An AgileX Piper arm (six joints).
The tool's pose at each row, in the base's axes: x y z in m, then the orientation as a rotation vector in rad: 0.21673 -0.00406 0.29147 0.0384 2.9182 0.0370; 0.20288 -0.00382 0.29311 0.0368 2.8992 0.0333; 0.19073 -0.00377 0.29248 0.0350 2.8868 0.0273; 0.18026 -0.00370 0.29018 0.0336 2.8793 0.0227; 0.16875 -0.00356 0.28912 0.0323 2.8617 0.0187; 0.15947 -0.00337 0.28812 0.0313 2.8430 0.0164; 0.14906 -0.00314 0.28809 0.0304 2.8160 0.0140; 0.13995 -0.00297 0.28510 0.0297 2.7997 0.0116; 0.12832 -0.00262 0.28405 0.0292 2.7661 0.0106; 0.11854 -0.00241 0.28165 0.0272 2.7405 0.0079; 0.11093 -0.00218 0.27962 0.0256 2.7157 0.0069; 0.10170 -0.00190 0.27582 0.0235 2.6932 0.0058
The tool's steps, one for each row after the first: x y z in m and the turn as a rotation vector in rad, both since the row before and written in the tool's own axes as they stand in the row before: 0.01315 -0.00004 -0.00466 0.0020 -0.0191 -0.0014; 0.01194 -0.00024 -0.00230 0.0037 -0.0125 -0.0017; 0.01071 -0.00020 -0.00041 0.0029 -0.0076 -0.0014; 0.01139 -0.00012 -0.00196 0.0023 -0.0177 -0.0012; 0.00920 -0.00001 -0.00160 0.0012 -0.0187 -0.0009; 0.00996 0.00002 -0.00303 0.0012 -0.0270 -0.0008; 0.00959 -0.00005 -0.00008 0.0014 -0.0163 -0.0007; 0.01131 0.00011 -0.00291 0.0002 -0.0336 -0.0003; 0.00998 0.00000 -0.00135 0.0013 -0.0256 -0.0017; 0.00780 0.00007 -0.00110 0.0002 -0.0248 -0.0012; 0.00998 0.00009 -0.00035 0.0002 -0.0225 -0.0016
